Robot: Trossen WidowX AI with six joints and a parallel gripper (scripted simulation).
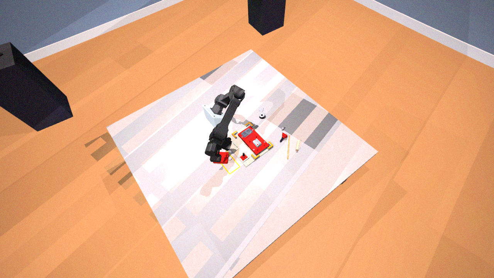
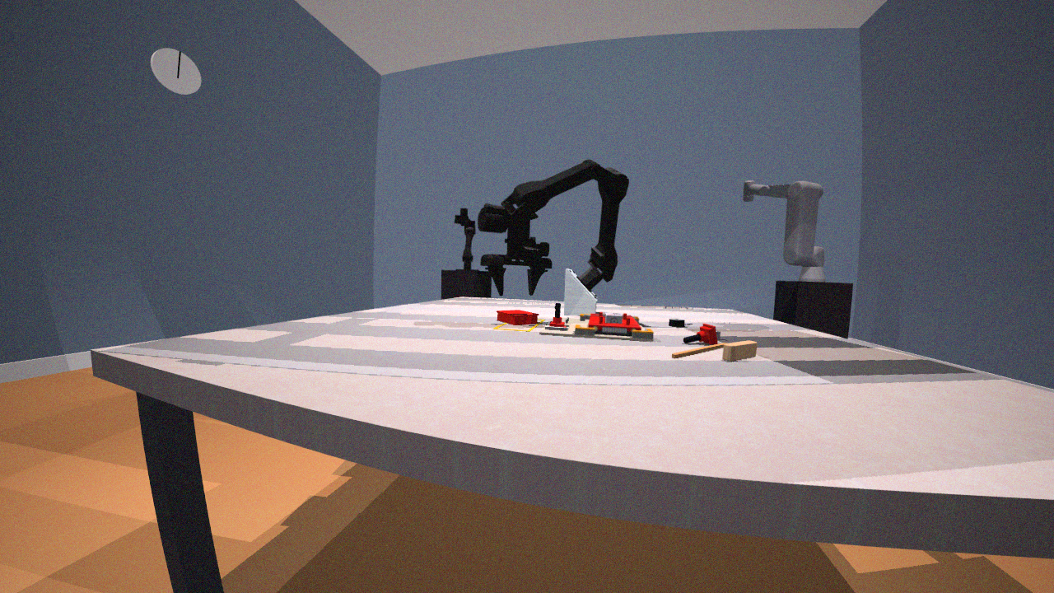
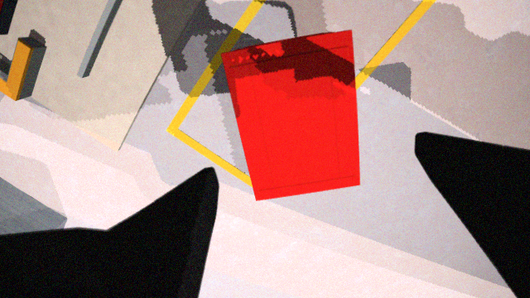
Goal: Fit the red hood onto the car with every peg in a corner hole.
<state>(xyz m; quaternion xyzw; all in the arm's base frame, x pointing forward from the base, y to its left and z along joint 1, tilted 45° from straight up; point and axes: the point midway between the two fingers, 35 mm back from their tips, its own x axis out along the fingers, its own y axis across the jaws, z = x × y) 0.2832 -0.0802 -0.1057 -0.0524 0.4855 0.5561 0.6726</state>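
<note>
Now: gripper tip 50 mm above the red hood. Also, from my gripper tip: thin wooden stick: 170 mm ahead, 410 mm to the left, 70 mm below; small wooden block: 200 mm ahead, 460 mm to the left, 60 mm below.
</note>
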